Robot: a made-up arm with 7 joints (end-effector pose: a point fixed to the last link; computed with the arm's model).
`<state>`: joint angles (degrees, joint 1 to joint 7).
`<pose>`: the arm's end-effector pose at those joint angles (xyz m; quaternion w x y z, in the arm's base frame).
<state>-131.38 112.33 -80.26 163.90 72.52 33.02 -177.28</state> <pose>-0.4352 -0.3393 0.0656 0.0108 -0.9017 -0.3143 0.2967</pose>
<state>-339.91 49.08 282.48 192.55 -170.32 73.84 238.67</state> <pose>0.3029 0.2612 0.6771 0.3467 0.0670 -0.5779 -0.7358</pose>
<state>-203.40 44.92 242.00 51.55 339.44 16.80 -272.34</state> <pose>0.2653 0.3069 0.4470 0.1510 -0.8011 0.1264 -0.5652</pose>
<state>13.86 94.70 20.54 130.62 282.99 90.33 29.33</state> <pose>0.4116 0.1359 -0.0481 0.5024 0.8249 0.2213 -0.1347</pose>
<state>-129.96 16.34 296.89 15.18 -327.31 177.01 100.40</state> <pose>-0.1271 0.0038 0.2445 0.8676 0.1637 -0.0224 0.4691</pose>
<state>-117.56 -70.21 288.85 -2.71 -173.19 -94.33 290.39</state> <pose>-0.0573 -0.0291 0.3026 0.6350 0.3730 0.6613 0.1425</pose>
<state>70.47 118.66 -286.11 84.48 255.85 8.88 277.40</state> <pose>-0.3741 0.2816 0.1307 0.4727 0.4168 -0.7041 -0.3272</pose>
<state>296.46 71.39 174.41 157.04 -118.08 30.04 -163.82</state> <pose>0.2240 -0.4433 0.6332 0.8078 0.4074 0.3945 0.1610</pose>
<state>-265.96 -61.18 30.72 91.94 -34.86 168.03 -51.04</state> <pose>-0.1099 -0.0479 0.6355 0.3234 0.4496 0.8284 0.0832</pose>
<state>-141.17 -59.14 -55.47 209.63 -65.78 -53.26 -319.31</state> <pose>0.3999 0.0612 0.4738 0.5775 -0.0575 0.5367 -0.6125</pose>
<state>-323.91 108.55 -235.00 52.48 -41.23 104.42 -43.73</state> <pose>-0.1617 0.2587 0.4374 0.3394 0.3454 -0.8574 0.1743</pose>
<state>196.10 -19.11 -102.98 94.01 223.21 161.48 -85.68</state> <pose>0.1389 0.3260 0.5707 0.7150 0.5051 0.4080 -0.2593</pose>
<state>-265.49 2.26 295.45 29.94 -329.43 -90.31 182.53</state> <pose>0.2760 0.1147 0.3404 0.8429 0.0908 0.5215 0.0966</pose>
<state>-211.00 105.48 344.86 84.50 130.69 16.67 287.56</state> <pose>0.0164 0.1604 -0.1701 0.0801 0.6968 0.7115 0.0417</pose>
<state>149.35 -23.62 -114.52 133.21 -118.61 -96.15 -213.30</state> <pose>0.2564 0.0946 0.6238 0.6271 -0.5425 -0.5097 -0.2296</pose>
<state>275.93 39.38 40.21 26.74 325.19 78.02 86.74</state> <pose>0.1350 -0.0554 0.0527 0.1982 0.6088 -0.5513 -0.5350</pose>
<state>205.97 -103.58 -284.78 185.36 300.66 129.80 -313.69</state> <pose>0.4345 0.2206 0.2700 0.7953 0.1039 -0.2288 0.5517</pose>
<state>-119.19 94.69 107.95 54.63 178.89 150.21 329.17</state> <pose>0.2199 -0.3208 0.3990 0.5236 0.7306 -0.2515 -0.3589</pose>
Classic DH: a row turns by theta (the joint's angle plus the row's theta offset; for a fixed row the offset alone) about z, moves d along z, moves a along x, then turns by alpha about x. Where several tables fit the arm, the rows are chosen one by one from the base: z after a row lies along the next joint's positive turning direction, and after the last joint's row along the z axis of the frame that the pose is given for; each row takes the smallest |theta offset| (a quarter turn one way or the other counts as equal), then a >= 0, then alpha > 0; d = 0 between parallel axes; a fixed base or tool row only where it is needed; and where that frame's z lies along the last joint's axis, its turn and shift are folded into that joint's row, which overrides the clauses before.
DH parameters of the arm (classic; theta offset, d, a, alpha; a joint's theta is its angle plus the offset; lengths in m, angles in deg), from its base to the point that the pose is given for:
joint 1: 0 0.298 0 -90
joint 2: 0 0 0 90
joint 3: 0 0.185 0.059 90
joint 4: 0 0 0.068 90
joint 5: 0 0.301 0 90
joint 6: 0 0 0.062 -90
joint 7: 0 0.079 0 0

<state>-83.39 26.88 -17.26 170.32 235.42 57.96 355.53</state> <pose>-0.0045 -0.2952 0.8106 0.8099 0.0794 -0.3073 -0.4932</pose>
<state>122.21 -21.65 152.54 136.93 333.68 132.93 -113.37</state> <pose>0.0456 -0.3839 0.5725 0.1569 -0.9503 -0.1059 0.2473</pose>
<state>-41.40 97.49 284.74 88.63 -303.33 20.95 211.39</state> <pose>-0.1128 -0.4992 0.1724 0.0590 0.7967 0.3339 -0.5004</pose>
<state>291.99 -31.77 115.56 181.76 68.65 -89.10 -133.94</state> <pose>-0.0638 0.1344 0.7026 0.1365 0.2847 -0.3930 0.8636</pose>
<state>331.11 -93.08 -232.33 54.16 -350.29 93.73 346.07</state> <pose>0.1677 0.2060 0.0808 0.7920 0.5051 0.3150 -0.1356</pose>
